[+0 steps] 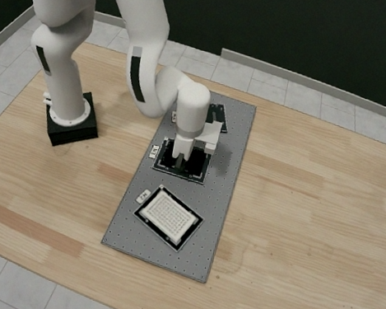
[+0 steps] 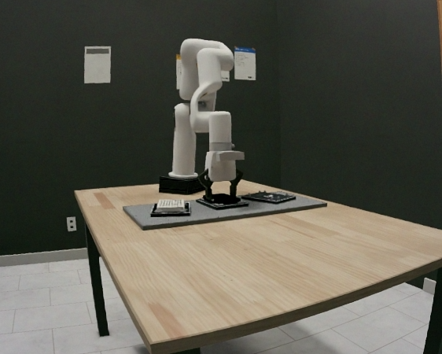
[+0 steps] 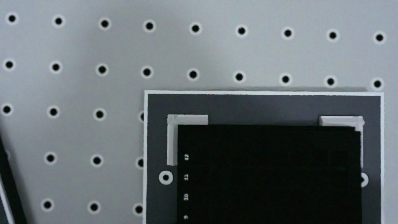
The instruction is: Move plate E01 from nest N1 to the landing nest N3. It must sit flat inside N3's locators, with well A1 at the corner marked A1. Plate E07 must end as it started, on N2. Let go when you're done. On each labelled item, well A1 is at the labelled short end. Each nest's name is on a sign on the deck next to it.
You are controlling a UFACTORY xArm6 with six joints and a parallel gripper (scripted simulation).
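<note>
Right now my hand is 1 cm above the black plate E01. Round my hand: white plate E07 (1 cm ahead, 19 cm to the right, 1 cm below); nest N3 (2 cm below).
</note>
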